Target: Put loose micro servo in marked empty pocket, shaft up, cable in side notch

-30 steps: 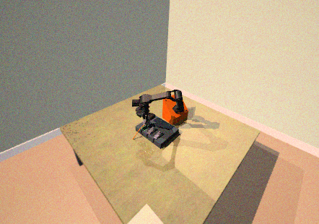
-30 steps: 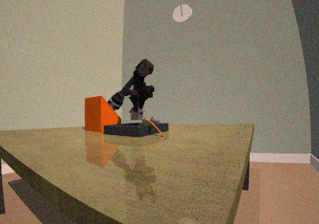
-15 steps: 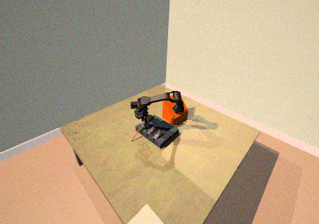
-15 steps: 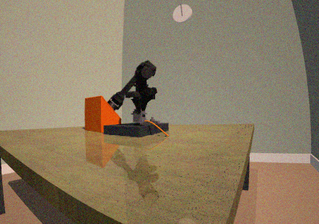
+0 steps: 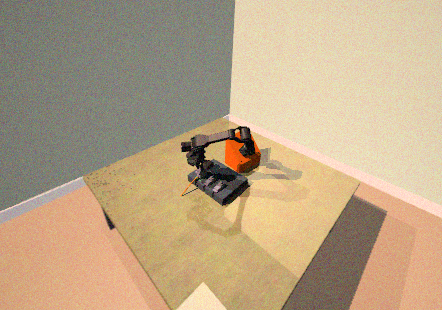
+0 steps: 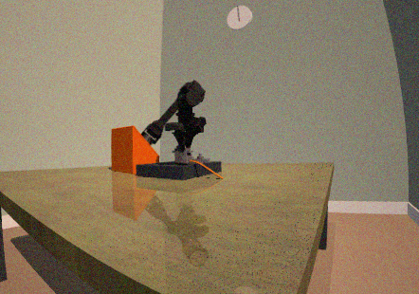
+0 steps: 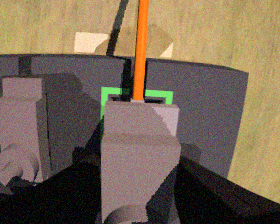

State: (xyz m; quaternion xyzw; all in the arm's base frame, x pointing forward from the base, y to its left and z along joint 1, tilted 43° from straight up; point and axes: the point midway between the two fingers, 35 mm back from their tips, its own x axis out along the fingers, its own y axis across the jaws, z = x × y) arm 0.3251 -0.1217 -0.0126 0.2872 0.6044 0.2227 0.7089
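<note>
My gripper tip is 120 mm past the dark grey deck, 80 mm to the right of it and 80 mm above it.
</note>
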